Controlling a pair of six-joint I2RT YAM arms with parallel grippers.
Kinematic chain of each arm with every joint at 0, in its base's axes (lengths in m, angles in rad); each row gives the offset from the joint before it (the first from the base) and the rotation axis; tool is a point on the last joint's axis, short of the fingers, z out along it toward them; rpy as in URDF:
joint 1: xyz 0 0 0.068 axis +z
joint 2: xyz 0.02 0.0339 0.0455 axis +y
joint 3: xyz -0.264 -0.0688 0 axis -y
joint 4: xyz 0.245 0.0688 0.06 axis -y
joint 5: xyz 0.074 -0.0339 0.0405 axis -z
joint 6: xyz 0.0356 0 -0.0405 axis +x
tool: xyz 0 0 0 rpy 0 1.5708 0
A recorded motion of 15 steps. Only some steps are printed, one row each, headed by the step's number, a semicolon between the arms.
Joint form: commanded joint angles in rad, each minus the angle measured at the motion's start. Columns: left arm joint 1, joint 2, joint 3, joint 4, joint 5, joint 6; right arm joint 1, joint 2, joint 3, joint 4, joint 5, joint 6.
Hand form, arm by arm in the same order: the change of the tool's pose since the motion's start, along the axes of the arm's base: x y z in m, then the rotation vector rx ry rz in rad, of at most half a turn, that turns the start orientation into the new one. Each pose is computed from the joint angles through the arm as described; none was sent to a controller.
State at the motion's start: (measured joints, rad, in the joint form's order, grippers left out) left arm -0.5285 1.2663 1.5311 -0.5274 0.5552 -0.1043; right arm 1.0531 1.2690 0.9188 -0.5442 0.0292 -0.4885
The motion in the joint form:
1: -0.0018 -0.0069 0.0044 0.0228 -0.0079 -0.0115; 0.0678 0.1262 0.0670 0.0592 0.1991 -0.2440
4: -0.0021 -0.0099 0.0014 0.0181 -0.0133 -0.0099; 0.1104 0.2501 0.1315 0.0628 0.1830 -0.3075
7: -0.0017 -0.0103 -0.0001 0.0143 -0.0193 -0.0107; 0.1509 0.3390 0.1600 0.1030 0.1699 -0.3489
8: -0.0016 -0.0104 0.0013 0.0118 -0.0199 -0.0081; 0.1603 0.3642 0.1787 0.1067 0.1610 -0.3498
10: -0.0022 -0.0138 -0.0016 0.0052 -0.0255 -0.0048; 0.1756 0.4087 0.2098 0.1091 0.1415 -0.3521
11: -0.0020 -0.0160 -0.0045 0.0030 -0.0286 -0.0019; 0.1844 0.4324 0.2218 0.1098 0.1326 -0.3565
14: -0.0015 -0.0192 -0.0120 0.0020 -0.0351 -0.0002; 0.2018 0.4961 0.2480 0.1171 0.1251 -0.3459
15: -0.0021 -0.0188 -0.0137 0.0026 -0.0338 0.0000; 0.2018 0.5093 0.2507 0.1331 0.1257 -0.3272
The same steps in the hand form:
1: -0.0020 0.0009 0.0053 -0.0207 -0.0204 0.0082; 0.0036 0.0320 -0.0062 -0.1703 -0.2566 0.1323
4: -0.0026 0.0014 0.0046 -0.0165 -0.0184 0.0129; 0.0018 0.0604 -0.0209 -0.2300 -0.2541 0.2433
7: -0.0024 0.0016 0.0038 -0.0131 -0.0143 0.0193; -0.0040 0.0823 -0.0368 -0.2510 -0.2608 0.3278
8: -0.0026 0.0017 0.0040 -0.0113 -0.0158 0.0194; -0.0051 0.0891 -0.0390 -0.2482 -0.2554 0.3437
10: -0.0034 0.0022 0.0032 -0.0054 -0.0141 0.0235; -0.0073 0.1005 -0.0440 -0.2471 -0.2405 0.3743
11: -0.0038 0.0026 0.0026 -0.0020 -0.0145 0.0261; -0.0090 0.1057 -0.0482 -0.2527 -0.2325 0.3937
14: -0.0039 0.0030 0.0008 0.0030 -0.0123 0.0325; -0.0118 0.1180 -0.0616 -0.2701 -0.2097 0.4114
15: -0.0037 0.0027 0.0002 0.0036 -0.0110 0.0306; -0.0108 0.1208 -0.0645 -0.2597 -0.2036 0.3950

